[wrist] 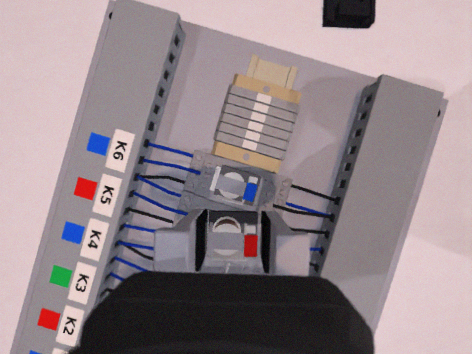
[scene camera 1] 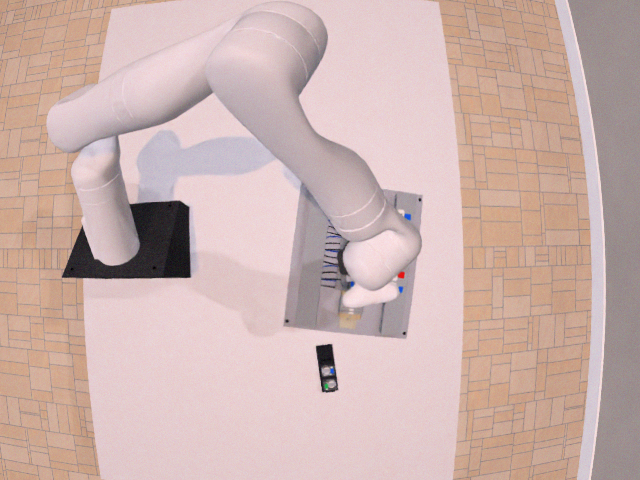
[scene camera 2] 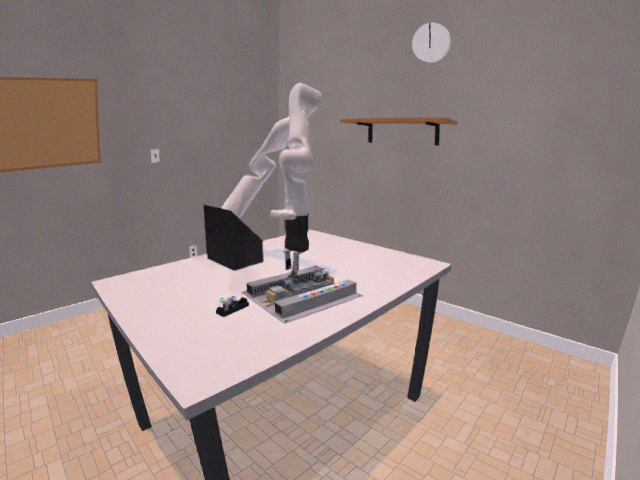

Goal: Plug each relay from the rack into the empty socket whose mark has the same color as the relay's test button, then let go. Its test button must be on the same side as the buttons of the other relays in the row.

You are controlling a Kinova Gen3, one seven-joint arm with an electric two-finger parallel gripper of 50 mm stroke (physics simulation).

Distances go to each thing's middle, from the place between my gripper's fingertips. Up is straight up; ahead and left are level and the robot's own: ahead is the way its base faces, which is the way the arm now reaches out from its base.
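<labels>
Measured from my hand, the grey panel [scene camera 1: 327, 319] is 1 cm ahead, 3 cm to the left and 9 cm below.
</labels>
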